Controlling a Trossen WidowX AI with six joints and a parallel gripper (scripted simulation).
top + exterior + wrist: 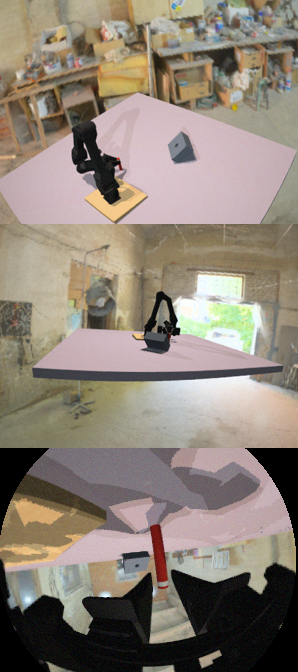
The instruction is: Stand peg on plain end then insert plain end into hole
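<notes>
The red peg lies 10 mm below my gripper tip. Round my gripper tip: sloped panel: 290 mm ahead, 150 mm to the right, 10 mm below; then grey foot plate: 300 mm ahead, 160 mm to the right, 60 mm below.
</notes>
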